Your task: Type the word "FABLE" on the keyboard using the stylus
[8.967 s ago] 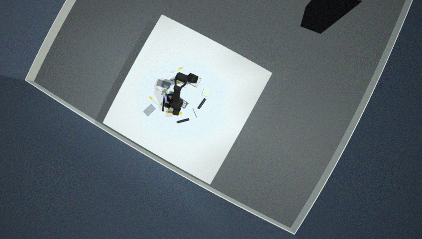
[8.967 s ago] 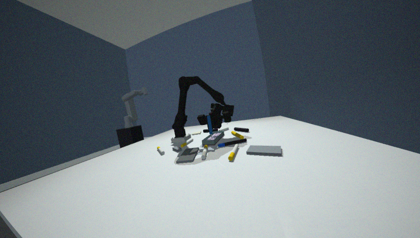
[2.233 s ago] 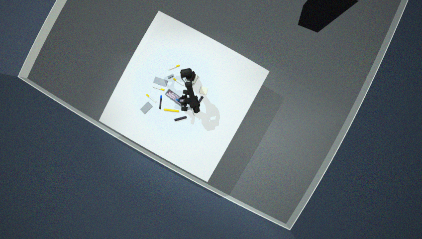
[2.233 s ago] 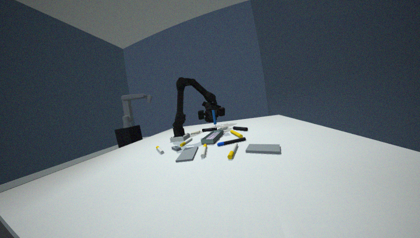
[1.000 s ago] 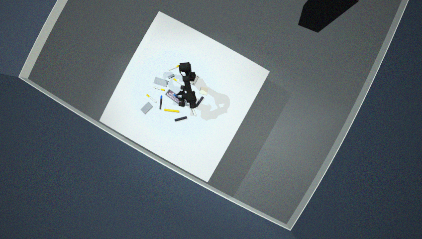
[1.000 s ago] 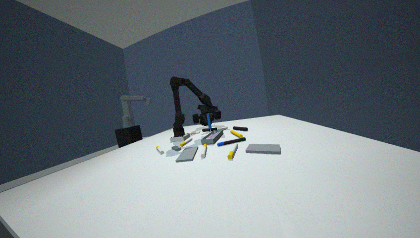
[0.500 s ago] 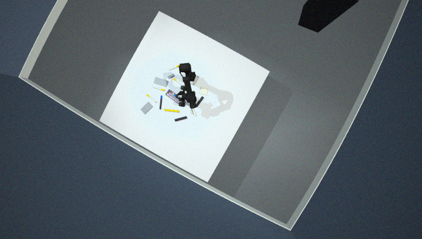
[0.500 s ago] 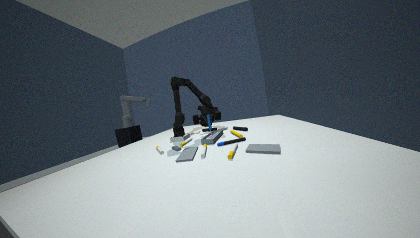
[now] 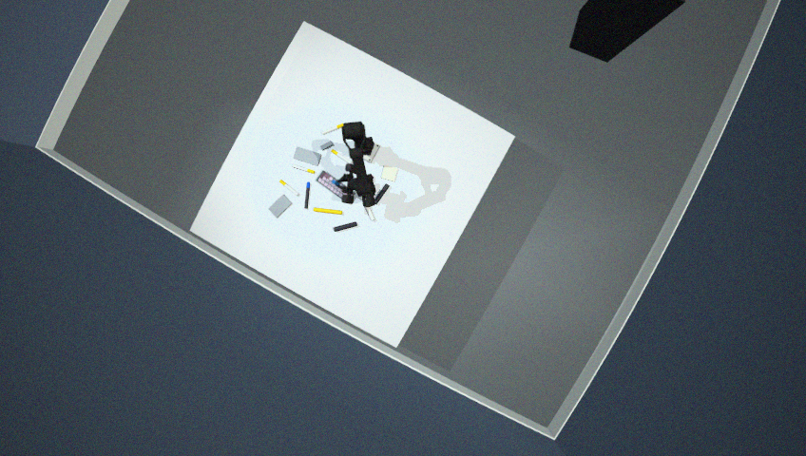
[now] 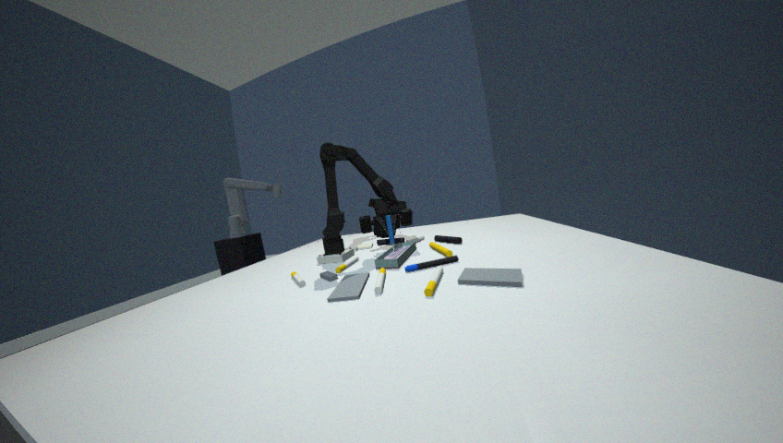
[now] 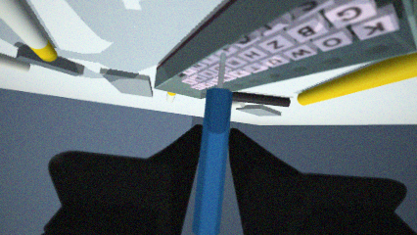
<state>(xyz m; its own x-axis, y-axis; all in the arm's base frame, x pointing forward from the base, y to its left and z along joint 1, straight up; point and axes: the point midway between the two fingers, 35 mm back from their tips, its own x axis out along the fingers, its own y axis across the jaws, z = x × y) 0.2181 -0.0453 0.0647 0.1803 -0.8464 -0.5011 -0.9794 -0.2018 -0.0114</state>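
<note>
Right now my gripper tip is 10 mm above the stylus. Round my gripper tip: cream block (140 mm behind, 230 mm to the left, 70 mm below); then white cylinder (80 mm ahead, 190 mm to the left, 60 mm below).
</note>
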